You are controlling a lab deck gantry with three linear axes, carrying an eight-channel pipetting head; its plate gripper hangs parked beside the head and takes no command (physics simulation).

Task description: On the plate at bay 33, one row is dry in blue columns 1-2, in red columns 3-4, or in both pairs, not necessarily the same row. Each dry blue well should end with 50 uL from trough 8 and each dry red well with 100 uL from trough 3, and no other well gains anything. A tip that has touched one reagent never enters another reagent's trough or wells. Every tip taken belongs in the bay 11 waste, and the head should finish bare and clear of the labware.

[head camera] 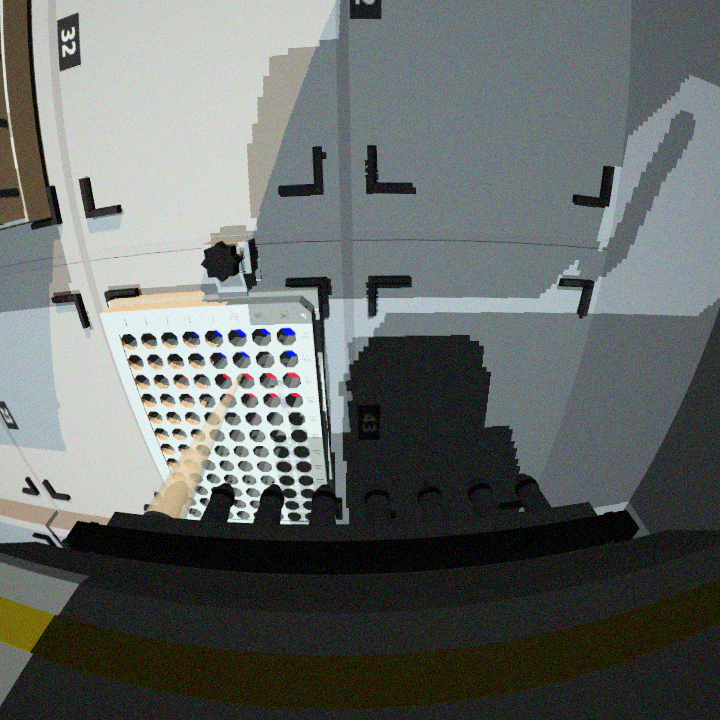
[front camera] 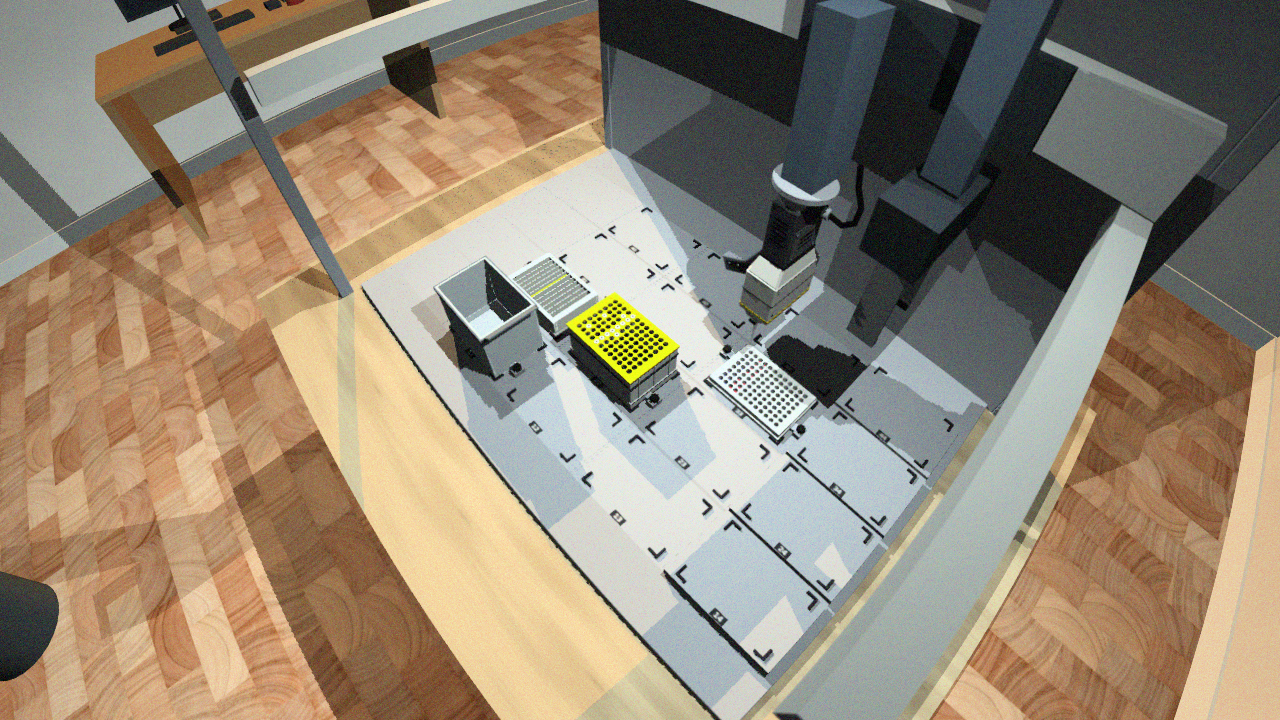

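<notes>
The white plate (front camera: 776, 403) (head camera: 144, 322) lies under the pipetting head (front camera: 779, 282) (head camera: 349, 554). In the head view blue shows in columns 1-2 and red in columns 3-4; the second well from the right in column 2 shows no blue. Wells farther left hide their bottoms. One long tan tip (head camera: 194, 456) hangs from the leftmost nozzle, its end above the plate; its contents cannot be made out. The other seven nozzles look bare. The yellow tip rack (front camera: 662, 347), the trough block (front camera: 583, 310) and the grey waste bin (front camera: 492, 349) stand apart. The parked gripper (front camera: 887, 320) hangs open and empty beside the head.
A black clamp knob (head camera: 221, 261) sits at the plate's column 1 edge. The tip rack stands between the plate and the trough block, with the tall bin beyond. A grey rail (front camera: 975, 488) runs along the deck's right side, and a slanted post (front camera: 268, 161) stands at the left.
</notes>
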